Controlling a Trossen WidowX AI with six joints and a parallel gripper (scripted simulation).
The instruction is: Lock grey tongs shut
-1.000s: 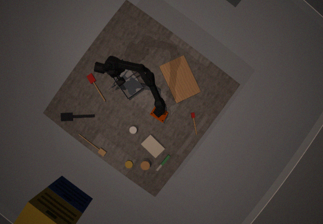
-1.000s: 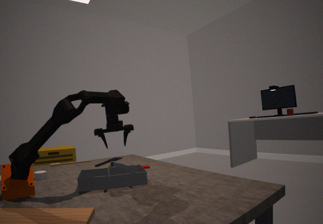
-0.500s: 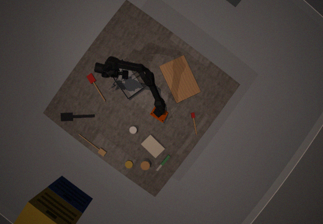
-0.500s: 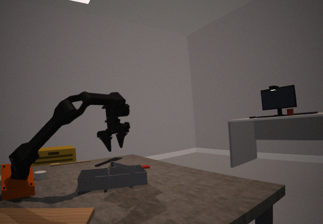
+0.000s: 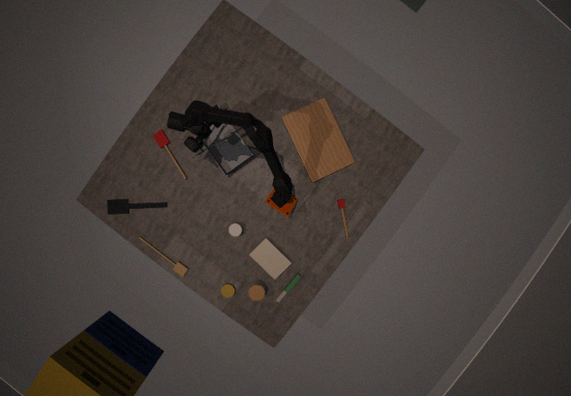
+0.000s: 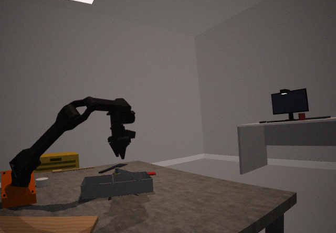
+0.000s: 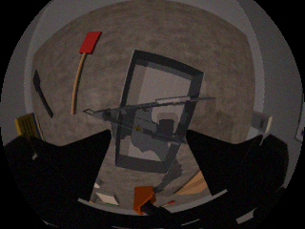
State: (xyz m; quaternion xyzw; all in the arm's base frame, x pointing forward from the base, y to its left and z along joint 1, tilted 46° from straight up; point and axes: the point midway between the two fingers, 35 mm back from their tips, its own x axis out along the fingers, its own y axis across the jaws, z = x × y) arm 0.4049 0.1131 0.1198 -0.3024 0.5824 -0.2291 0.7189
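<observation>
Right now my gripper tip is 30 mm past the grey roasting tin, 20 mm to the left of it and 120 mm above it. From my gripper tip the other things lie so: white puck 380 mm behind, 260 mm to the left, 130 mm below; then red spatula 140 mm ahead, 210 mm to the left, 140 mm below; then wooden board 370 mm behind, 340 mm to the right, 140 mm below.
</observation>
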